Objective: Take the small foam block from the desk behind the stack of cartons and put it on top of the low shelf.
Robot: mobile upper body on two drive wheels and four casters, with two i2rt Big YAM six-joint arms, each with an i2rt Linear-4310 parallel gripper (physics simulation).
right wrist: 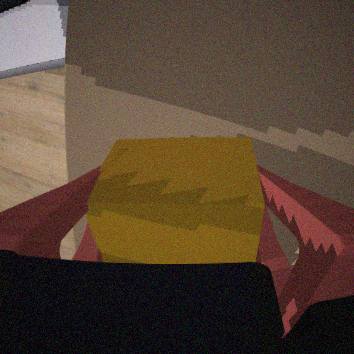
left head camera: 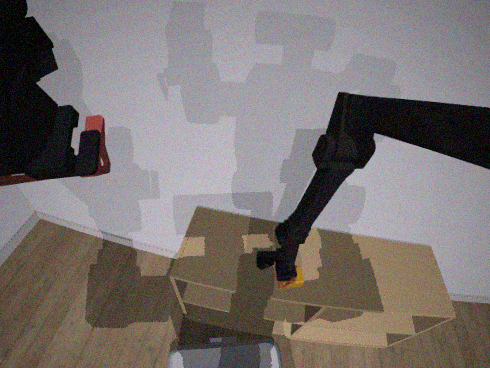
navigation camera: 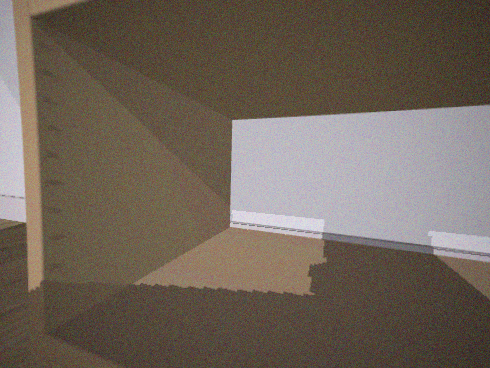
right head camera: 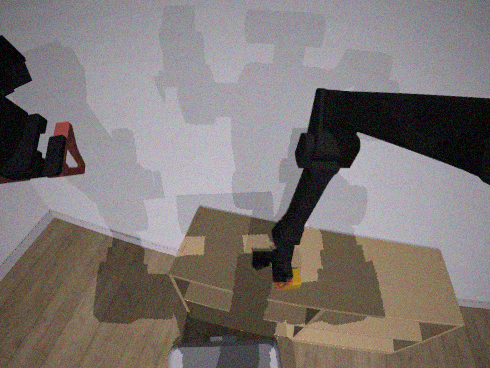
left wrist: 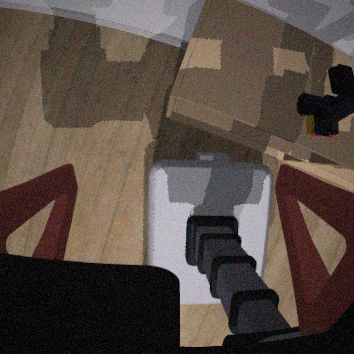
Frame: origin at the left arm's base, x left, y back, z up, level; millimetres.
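Seen in the pictures: left gripper, fingertip midpoint: (left head camera: 76,171) (right head camera: 56,172) (left wrist: 175,175); right gripper, fingertip midpoint: (right wrist: 178,174) (left head camera: 281,281) (right head camera: 279,282) (left wrist: 311,125).
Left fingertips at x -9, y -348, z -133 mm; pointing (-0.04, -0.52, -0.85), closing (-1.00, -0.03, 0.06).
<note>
Offsets run from my left fingertips to a thing's top centre. "pt": to the spot under its first point. Level surfaces: height alone.
The low shelf {dz -667 mm} (left head camera: 410,270) (right head camera: 415,275) (left wrist: 240,55) (right wrist: 210,60) is light wood with open compartments; its side panel {pt dx -56, dy -239, dz -1070 mm} (navigation camera: 125,175) fills the left of the navigation view. My right gripper (left head camera: 289,283) (right head camera: 283,284) (right wrist: 178,174) is shut on the yellow foam block {dx -471, dy -112, dz -609 mm} (left head camera: 299,276) (right head camera: 296,278) (left wrist: 310,125) (right wrist: 185,170), at the shelf top, near its front edge. Whether the block touches the top, I cannot tell. My left gripper (left head camera: 102,155) (right head camera: 70,155) (left wrist: 175,175) is open and empty, high up at the left. The desk and cartons do not show.
A pale wall (left head camera: 200,165) (right head camera: 205,165) (navigation camera: 350,175) stands behind the shelf. My grey-white base (left head camera: 225,355) (right head camera: 225,355) (left wrist: 170,240) is close to the shelf's front. Wooden floor {dz -1277 mm} (left head camera: 55,300) (left wrist: 105,160) extends to the left. Arm shadows cross the shelf top.
</note>
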